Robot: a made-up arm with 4 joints.
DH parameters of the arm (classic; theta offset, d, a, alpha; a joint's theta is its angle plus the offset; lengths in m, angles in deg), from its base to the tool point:
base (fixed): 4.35 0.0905 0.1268 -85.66
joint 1: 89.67 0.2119 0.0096 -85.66
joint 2: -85.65 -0.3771 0.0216 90
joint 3: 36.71 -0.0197 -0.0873 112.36
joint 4: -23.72 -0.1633 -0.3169 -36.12
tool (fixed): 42.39 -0.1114 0 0
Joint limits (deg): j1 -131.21..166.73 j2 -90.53..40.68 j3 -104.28..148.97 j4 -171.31..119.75
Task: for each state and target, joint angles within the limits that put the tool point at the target. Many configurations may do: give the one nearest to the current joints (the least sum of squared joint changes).
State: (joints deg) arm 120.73 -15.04 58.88 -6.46
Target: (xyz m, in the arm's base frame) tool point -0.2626 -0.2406 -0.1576
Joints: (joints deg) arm 127.76 -33.11 4.68 17.44
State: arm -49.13 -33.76 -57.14 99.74
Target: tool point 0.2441 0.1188 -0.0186
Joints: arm -63.31 -5.37 -59.11 61.94
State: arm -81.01 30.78 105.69 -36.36
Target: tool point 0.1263 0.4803 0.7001
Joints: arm -68.12 40.26 126.82 -70.72
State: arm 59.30 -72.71 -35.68 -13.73
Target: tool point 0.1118 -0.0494 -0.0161
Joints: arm 12.96 -68.26 -68.35 -13.79
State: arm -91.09 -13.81 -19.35 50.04
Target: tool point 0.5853 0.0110 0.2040
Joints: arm -70.07 -46.80 -3.54 57.43
